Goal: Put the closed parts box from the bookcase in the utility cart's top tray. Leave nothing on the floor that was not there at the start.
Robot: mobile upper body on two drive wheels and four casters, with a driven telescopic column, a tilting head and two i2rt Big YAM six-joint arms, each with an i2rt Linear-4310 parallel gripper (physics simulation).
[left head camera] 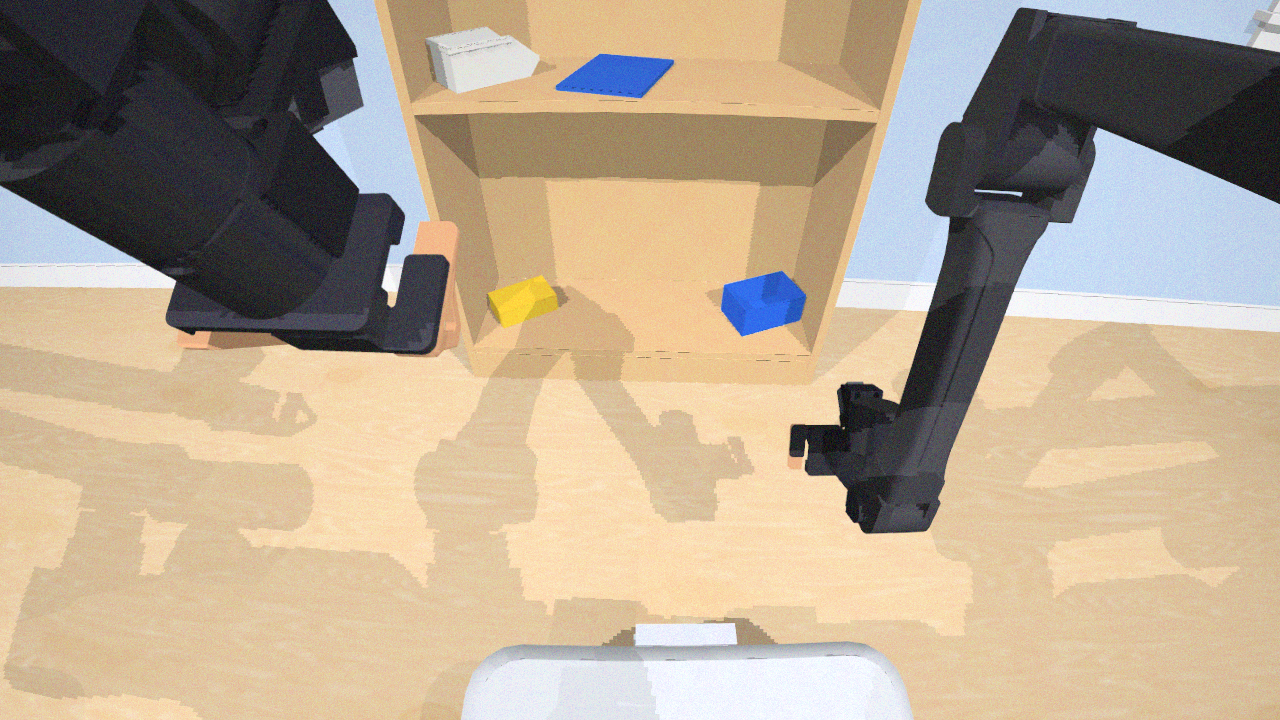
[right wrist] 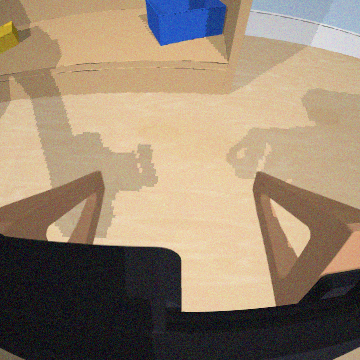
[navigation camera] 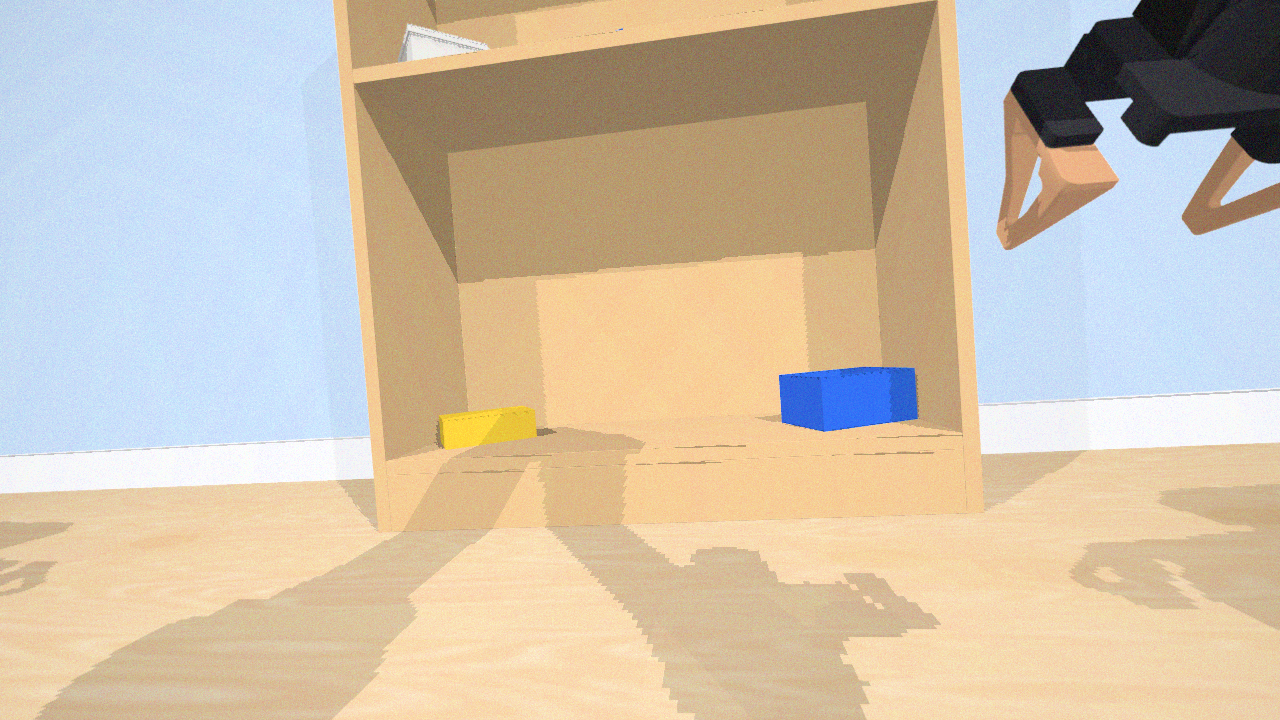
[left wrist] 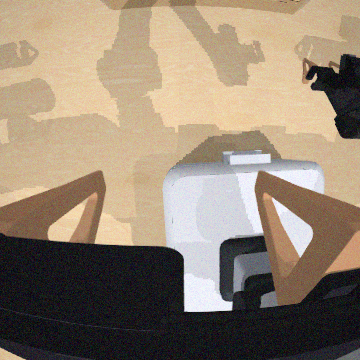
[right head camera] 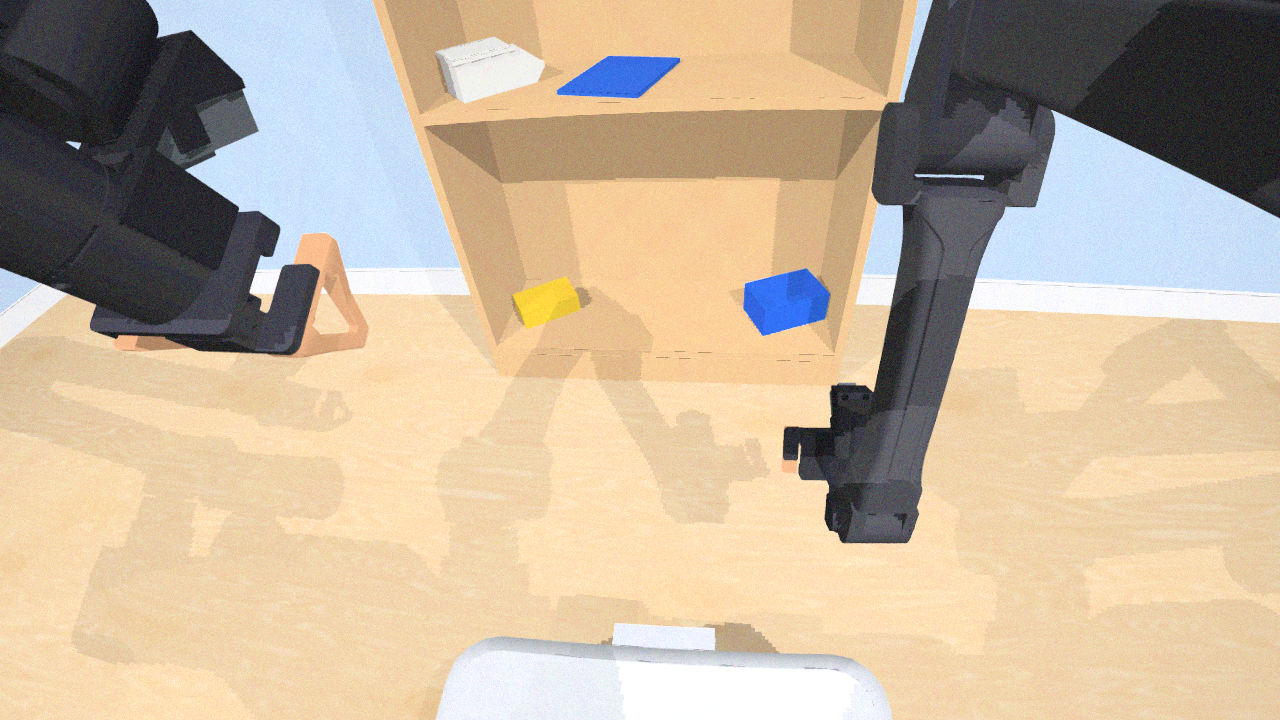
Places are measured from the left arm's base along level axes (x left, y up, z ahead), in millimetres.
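Where they show: left gripper, fingertip midpoint: (left head camera: pixel 381 333) (left wrist: pixel 179 178) (right head camera: pixel 304 336); right gripper, fingertip midpoint: (left head camera: pixel 821 428) (right wrist: pixel 178 179) (navigation camera: pixel 1094 234) (left wrist: pixel 316 60) (right head camera: pixel 823 431).
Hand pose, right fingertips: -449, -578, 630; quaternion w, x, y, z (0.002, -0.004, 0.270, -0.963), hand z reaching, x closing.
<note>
Each offset is from my right fingertips to the top centre of the thing, as dx, dy, dz. "*": to the spot under its first point.
A white box @(* +552, +412, +442) (left head camera: pixel 478 60) (right head camera: pixel 490 69) (navigation camera: pixel 438 44) with a lid seam sits at the left of the bookcase's (left head camera: pixel 644 114) (right head camera: pixel 662 113) (navigation camera: pixel 662 492) upper visible shelf. Its lid looks shut. My left gripper (left head camera: pixel 313 346) (right head camera: pixel 237 349) (left wrist: pixel 179 178) is open and empty, left of the bookcase in the head views. My right gripper (left wrist: pixel 316 60) (right wrist: pixel 178 179) (navigation camera: pixel 1100 234) is open and empty, in front of and to the right of the bookcase; in the head views its fingers are partly hidden. The utility cart cannot be made out for certain.
A flat blue item @(+321, +375, +494) (left head camera: pixel 615 75) (right head camera: pixel 619 76) lies beside the white box. On the bottom shelf are a yellow block @(+562, -132, +510) (left head camera: pixel 522 301) (navigation camera: pixel 487 428) at the left and a blue box @(-8, -102, +488) (left head camera: pixel 763 304) (navigation camera: pixel 850 399) at the right. The robot's white base (left head camera: pixel 689 689) (left wrist: pixel 200 200) is at the bottom.
</note>
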